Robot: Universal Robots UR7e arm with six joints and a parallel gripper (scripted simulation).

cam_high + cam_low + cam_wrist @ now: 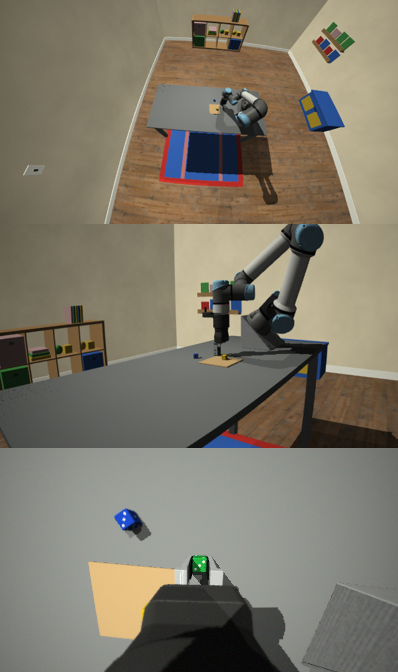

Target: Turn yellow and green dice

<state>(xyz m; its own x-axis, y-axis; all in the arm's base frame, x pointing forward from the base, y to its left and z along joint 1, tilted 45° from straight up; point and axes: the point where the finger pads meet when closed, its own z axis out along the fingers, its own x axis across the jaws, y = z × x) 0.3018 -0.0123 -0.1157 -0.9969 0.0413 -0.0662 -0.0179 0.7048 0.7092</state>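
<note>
My hand is 1 cm above the green die. Round my hand: yellow die (7 cm ahead, 8 cm to the left, 1 cm below); tan mat (10 cm ahead, 8 cm to the left, 2 cm below); blue die (10 cm ahead, 6 cm to the right, 1 cm below).
</note>
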